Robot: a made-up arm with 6 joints.
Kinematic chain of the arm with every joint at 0, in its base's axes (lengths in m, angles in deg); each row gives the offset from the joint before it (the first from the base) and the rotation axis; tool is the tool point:
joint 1: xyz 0 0 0.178 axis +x
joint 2: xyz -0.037 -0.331 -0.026 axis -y
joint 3: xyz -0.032 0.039 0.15 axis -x
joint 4: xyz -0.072 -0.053 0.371 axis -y
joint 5: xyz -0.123 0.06 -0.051 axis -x
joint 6: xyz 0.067 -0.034 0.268 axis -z
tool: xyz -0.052 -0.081 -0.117
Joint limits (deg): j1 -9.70..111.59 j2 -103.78..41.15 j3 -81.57..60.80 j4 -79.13..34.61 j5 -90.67..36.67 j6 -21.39..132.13
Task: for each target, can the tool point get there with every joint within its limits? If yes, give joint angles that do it. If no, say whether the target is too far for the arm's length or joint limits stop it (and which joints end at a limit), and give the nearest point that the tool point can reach.
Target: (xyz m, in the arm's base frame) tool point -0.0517 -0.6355 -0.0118
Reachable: yes | joints 85.59 -19.81 25.87 -16.26 -36.97 27.90
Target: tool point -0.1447 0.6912 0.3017
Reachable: no: joint limits stop it (at a limit: joint 1, joint 3, joint 5) | nearest point -0.1655 0.2664 0.4262 | short by 0.443 m
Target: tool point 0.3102 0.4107 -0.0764
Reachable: no: joint limits stop it (at a limit: joint 1, joint 2, joint 4, joint 5, joint 6) | nearest point 0.3314 0.1857 -0.1507 | short by 0.238 m
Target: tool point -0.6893 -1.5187 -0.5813
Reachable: no: too far | nearest point -0.3667 -0.7365 -0.1902 | short by 0.932 m
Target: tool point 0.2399 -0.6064 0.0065
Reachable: yes | joints 64.97 -56.40 5.12 -14.01 -75.95 47.89
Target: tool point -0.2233 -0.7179 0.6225
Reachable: yes | joints 1.08 13.17 -51.06 -64.99 22.50 49.00
